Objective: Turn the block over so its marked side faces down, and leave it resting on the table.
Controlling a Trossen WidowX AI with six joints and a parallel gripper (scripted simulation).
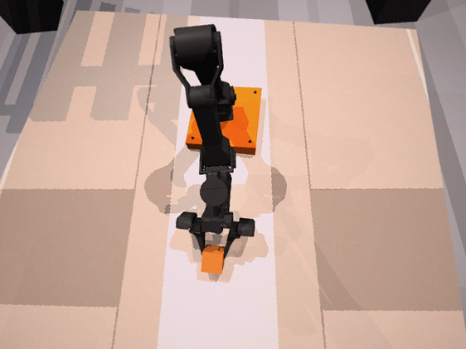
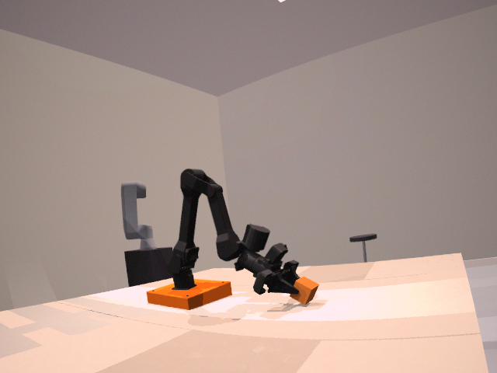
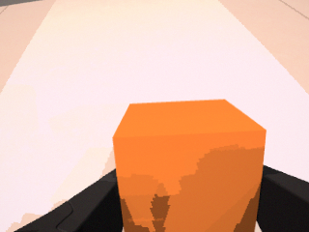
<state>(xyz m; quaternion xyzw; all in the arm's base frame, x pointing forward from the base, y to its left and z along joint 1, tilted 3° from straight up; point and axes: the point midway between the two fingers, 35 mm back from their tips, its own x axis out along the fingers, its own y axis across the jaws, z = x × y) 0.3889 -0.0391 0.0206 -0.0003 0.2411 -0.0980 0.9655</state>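
Now: gripper tip 1 cm above the orange block.
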